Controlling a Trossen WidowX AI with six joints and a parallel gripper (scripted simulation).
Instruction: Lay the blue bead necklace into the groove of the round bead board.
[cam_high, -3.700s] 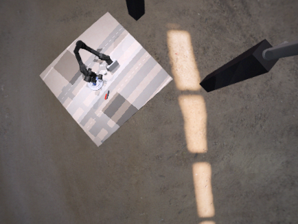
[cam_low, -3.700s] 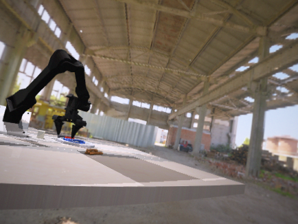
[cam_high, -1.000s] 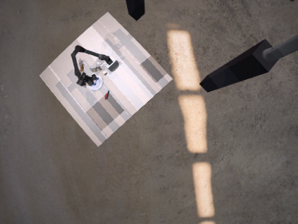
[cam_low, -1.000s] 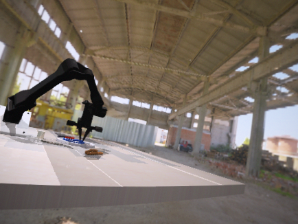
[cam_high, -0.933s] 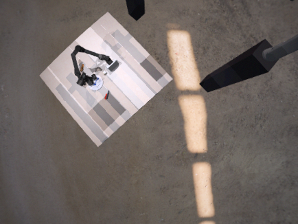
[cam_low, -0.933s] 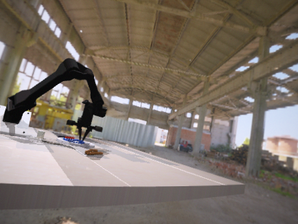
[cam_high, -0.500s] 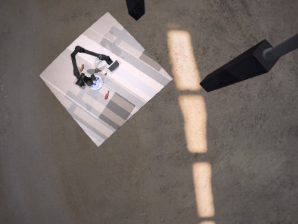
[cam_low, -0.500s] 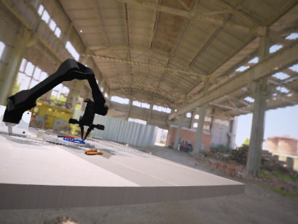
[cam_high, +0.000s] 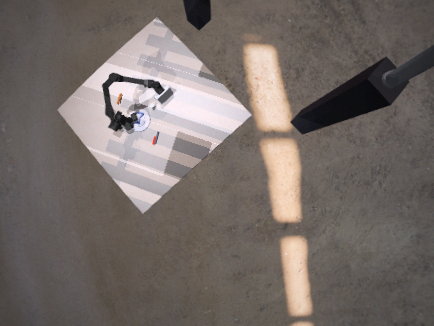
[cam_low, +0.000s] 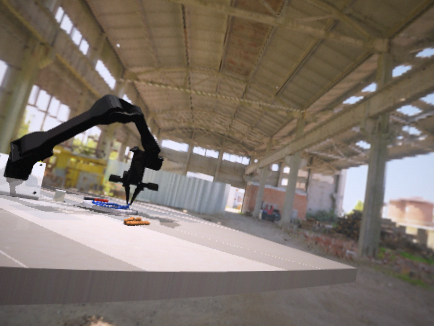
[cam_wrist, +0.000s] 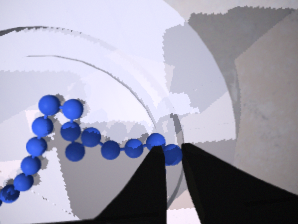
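The round white bead board is 60 mm behind my gripper tip, 20 mm below it and 10 mm to the left of it. Also, from my gripper tip: small white block: 240 mm behind, 20 mm to the left, 10 mm below; then red pen-like object: 240 mm to the left, 50 mm behind, 20 mm below.
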